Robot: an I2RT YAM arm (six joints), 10 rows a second.
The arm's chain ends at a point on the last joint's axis. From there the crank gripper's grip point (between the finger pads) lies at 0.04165 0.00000 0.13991 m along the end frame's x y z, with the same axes.
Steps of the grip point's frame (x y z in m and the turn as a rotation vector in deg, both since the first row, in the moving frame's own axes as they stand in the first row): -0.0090 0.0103 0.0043 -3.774 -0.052 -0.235; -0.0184 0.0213 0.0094 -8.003 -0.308 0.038; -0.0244 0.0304 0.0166 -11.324 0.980 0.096; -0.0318 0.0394 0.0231 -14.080 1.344 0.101; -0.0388 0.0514 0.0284 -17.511 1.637 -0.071; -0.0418 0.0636 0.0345 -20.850 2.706 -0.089; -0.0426 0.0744 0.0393 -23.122 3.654 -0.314
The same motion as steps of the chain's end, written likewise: -0.0089 0.0013 0.0046 -3.774 -0.052 -0.235; -0.0176 0.0018 0.0105 -8.003 -0.308 0.038; -0.0267 0.0029 0.0201 -11.324 0.980 0.096; -0.0350 0.0054 0.0283 -14.080 1.344 0.101; -0.0427 0.0095 0.0361 -17.511 1.637 -0.071; -0.0483 0.0142 0.0457 -20.850 2.706 -0.089; -0.0513 0.0203 0.0534 -23.122 3.654 -0.314
